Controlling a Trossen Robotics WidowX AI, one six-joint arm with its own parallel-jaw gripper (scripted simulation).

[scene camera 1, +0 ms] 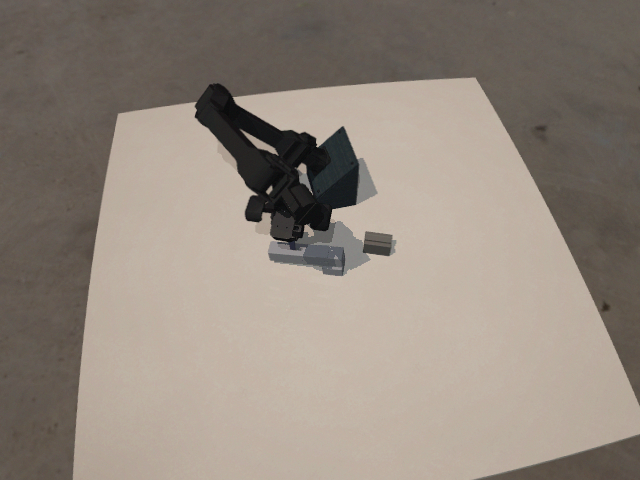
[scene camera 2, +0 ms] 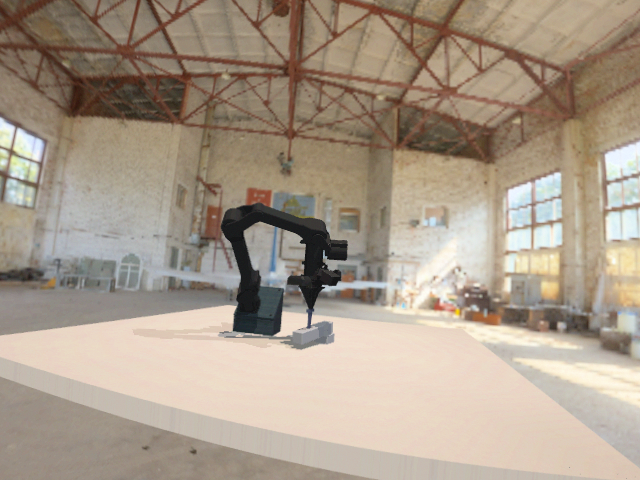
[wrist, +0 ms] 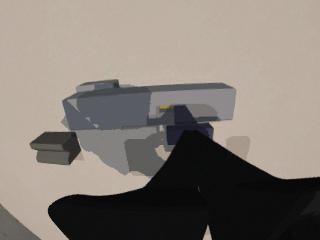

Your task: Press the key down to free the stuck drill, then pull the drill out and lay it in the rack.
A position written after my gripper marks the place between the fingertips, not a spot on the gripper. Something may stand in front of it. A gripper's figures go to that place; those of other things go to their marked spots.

Labels:
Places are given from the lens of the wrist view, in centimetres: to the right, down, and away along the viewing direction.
my gripper (wrist: 189, 136): 2, 1, 9
blue key (wrist: 184, 121): 2, 0, 11

